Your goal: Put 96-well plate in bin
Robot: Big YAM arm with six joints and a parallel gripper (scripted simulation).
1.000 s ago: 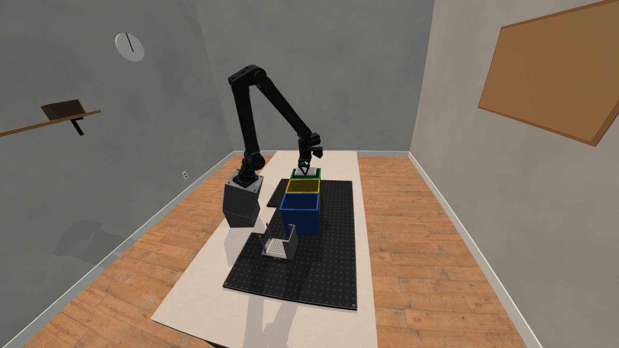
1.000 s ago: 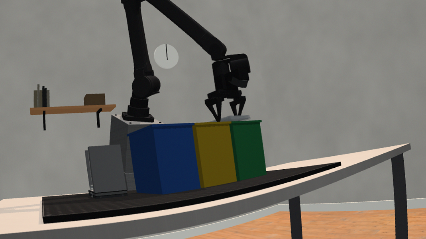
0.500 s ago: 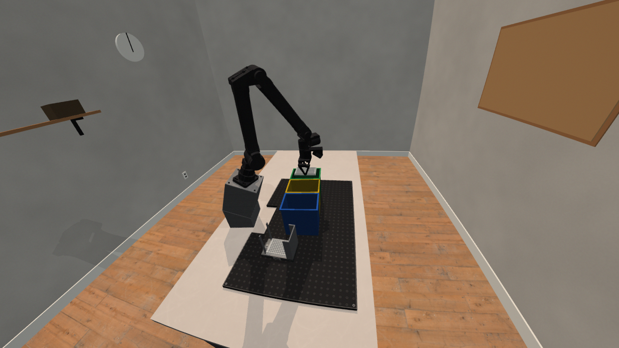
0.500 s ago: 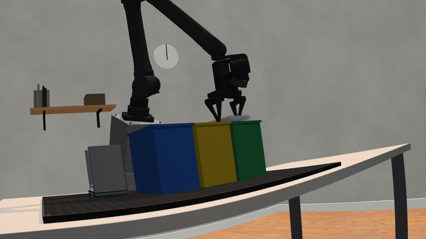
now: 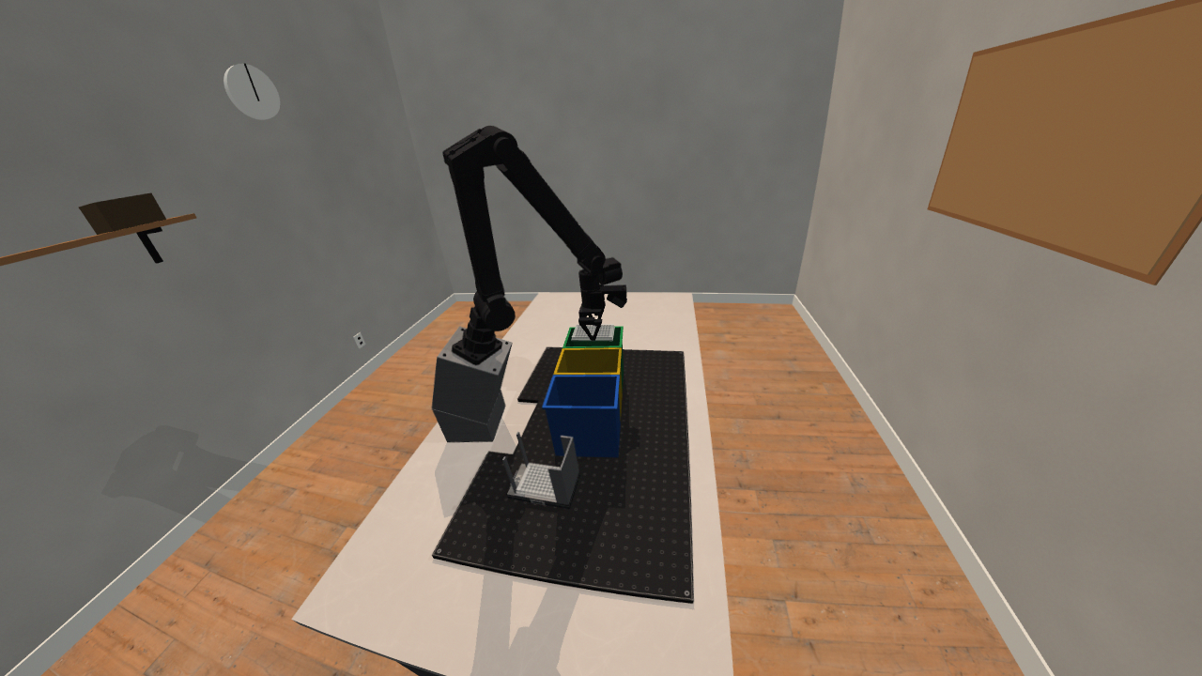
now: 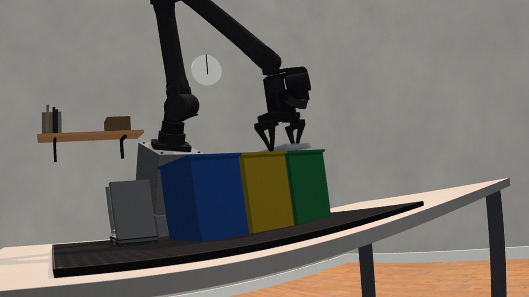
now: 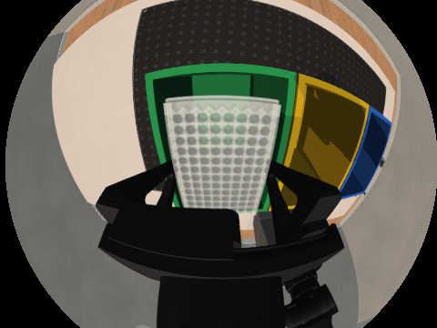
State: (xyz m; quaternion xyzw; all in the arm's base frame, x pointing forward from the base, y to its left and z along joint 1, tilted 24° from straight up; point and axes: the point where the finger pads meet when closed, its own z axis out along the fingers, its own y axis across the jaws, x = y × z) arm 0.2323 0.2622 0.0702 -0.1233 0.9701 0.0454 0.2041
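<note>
Right now my hand is 110 mm above the green bin. Also, from my hand: grey rack wall (420 mm to the right, 120 mm below, 110 mm ahead); then yellow bin (130 mm to the right, 110 mm below, 40 mm ahead); then blue bin (250 mm to the right, 110 mm below, 70 mm ahead).
</note>
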